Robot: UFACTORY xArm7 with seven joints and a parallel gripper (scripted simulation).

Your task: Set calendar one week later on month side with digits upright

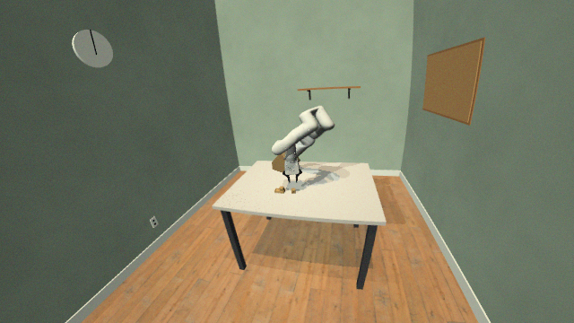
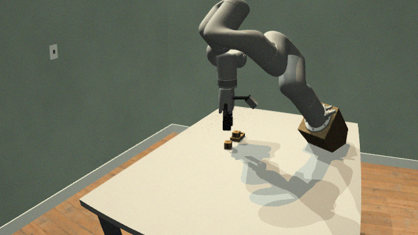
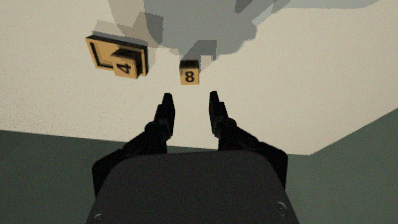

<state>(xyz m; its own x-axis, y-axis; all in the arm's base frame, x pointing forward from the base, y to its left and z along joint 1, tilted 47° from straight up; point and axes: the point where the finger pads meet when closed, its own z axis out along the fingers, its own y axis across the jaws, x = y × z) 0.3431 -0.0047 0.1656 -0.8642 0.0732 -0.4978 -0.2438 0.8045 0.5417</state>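
Right now my hand is 90 mm above the digit cube. Round my hand: wooden calendar tray (110 mm to the right, 100 mm below).
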